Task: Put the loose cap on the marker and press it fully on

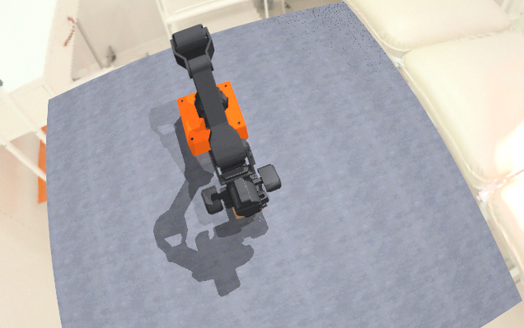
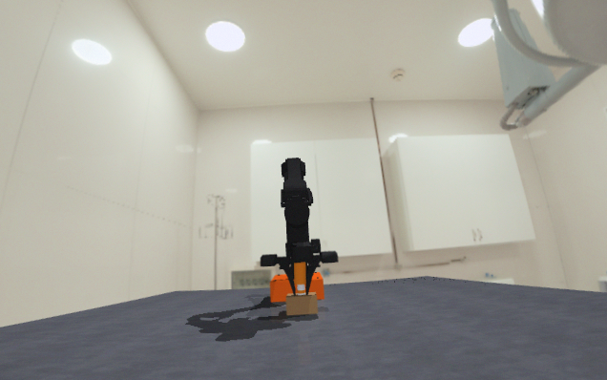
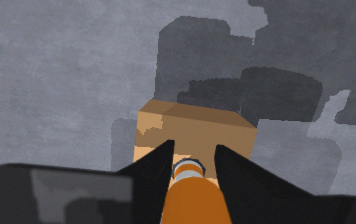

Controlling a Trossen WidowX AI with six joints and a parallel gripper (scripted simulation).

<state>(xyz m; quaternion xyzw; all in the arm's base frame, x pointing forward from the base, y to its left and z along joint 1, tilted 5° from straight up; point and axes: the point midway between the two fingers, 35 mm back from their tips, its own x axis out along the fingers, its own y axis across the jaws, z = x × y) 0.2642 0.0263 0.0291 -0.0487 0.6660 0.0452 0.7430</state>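
My gripper tip is 2 cm past the white marker and 3 cm below it. The rest, counted from my gripper tip: orange cap 2 cm behind, 5 cm above; then tan holder block 2 cm behind, 2 cm below.
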